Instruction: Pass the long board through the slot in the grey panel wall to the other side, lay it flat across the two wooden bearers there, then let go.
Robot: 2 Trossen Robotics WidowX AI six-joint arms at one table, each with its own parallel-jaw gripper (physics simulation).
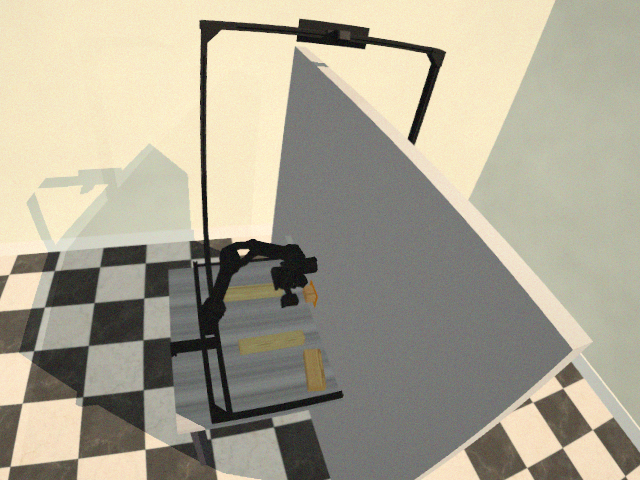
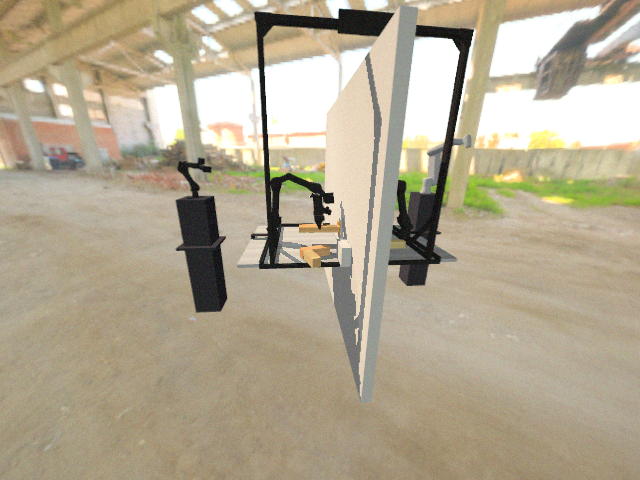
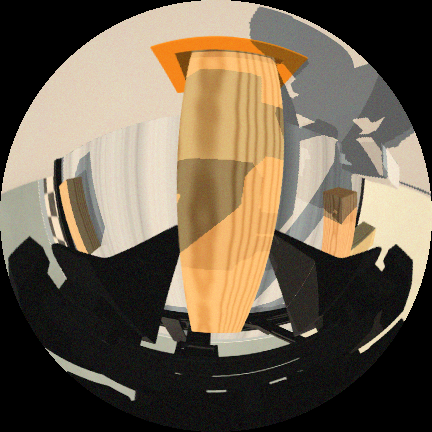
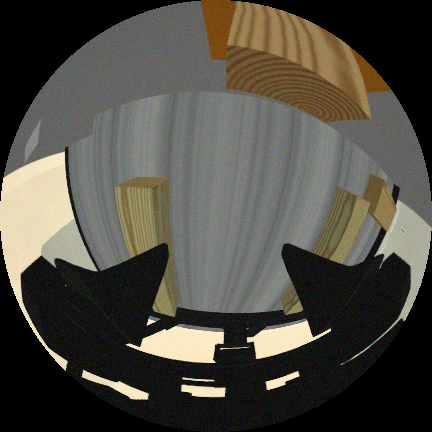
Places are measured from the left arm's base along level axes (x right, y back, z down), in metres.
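Where they show: left gripper, fingertip midpoint: (image 2: 319, 227) (image 3: 224, 232); right gripper, fingertip midpoint: (image 1: 279, 298) (image 4: 227, 250); right arm's base, origin of the base link: (image 1: 208, 328) (image 2: 404, 236) (image 4: 234, 323).
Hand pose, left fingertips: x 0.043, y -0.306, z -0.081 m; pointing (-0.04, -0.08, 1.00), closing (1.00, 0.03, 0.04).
Observation:
After its pixels a point has its place.
The long board (image 2: 312, 228) @(x 0.071, y -0.258, z -0.086 m) (image 3: 230, 125) @(x 0.044, y -0.373, z -0.095 m) (image 4: 300, 30) runs through the orange-rimmed slot (image 3: 220, 43) (image 4: 216, 30) in the grey panel wall (image 1: 387, 310) @(x -0.390, y -0.483, z -0.515 m) (image 2: 356, 129) @(x 0.368, y -0.433, z -0.631 m) (image 3: 100, 80) (image 4: 125, 75) @(x 0.156, y -0.483, z -0.044 m). Its end grain protrudes on the side with two pale bearers (image 1: 253, 292) @(x 0.138, y -0.712, z -0.022 m) (image 1: 271, 343) @(x -0.125, y -0.692, z -0.025 m) (image 4: 142, 215) @(x 0.145, y -0.610, z -0.025 m) (image 4: 342, 225) @(x -0.084, y -0.601, z -0.018 m), which lie apart on the table below. My left gripper (image 2: 318, 225) @(x 0.043, y -0.306, z -0.082 m) (image 3: 224, 232) @(x 0.043, y -0.306, z -0.082 m) is shut on the board on the opposite side. My right gripper (image 1: 289, 290) (image 4: 227, 250) @(x 0.066, y -0.618, z -0.049 m) is open and empty, back from the board's protruding end; its fingers do not touch it.
On the bearers' side, a wooden block (image 1: 314, 369) @(x -0.263, y -0.561, z -0.019 m) (image 4: 382, 202) @(x -0.201, y -0.548, z -0.019 m) lies near the wall. On the left arm's side, wooden blocks (image 2: 321, 250) @(x 0.277, y -0.295, z -0.016 m) (image 2: 311, 258) @(x 0.410, y -0.230, z -0.026 m) (image 3: 80, 215) @(x -0.227, y -0.289, z -0.006 m) (image 3: 340, 220) @(x 0.228, y -0.297, z -0.029 m) lie on the table, and a white block (image 2: 344, 253) @(x 0.415, y -0.397, z -0.051 m) stands by the wall. A black frame (image 1: 204, 144) @(x 0.342, y -0.884, z -0.607 m) (image 2: 263, 103) @(x 0.374, y -0.029, z -0.719 m) rises around the table.

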